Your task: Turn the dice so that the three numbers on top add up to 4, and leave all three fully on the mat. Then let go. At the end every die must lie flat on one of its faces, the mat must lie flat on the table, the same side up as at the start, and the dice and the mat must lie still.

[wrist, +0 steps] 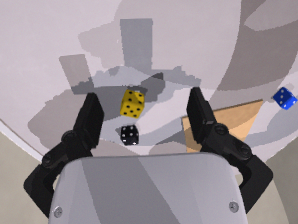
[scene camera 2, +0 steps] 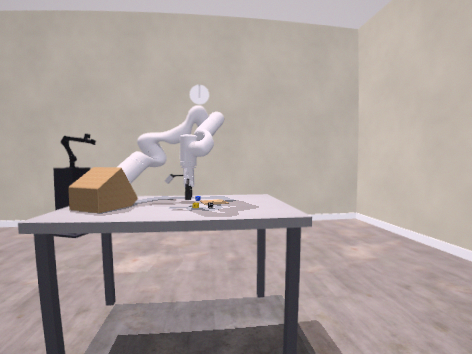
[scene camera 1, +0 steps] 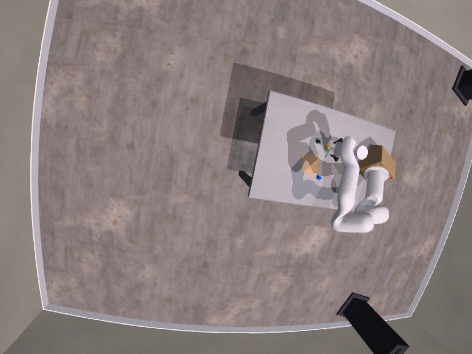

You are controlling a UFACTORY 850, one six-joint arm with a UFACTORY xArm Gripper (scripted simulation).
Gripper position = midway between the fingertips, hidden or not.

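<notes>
You'd see a tan mat (wrist: 239,118) here, and the gripper (wrist: 144,100) as well.
</notes>
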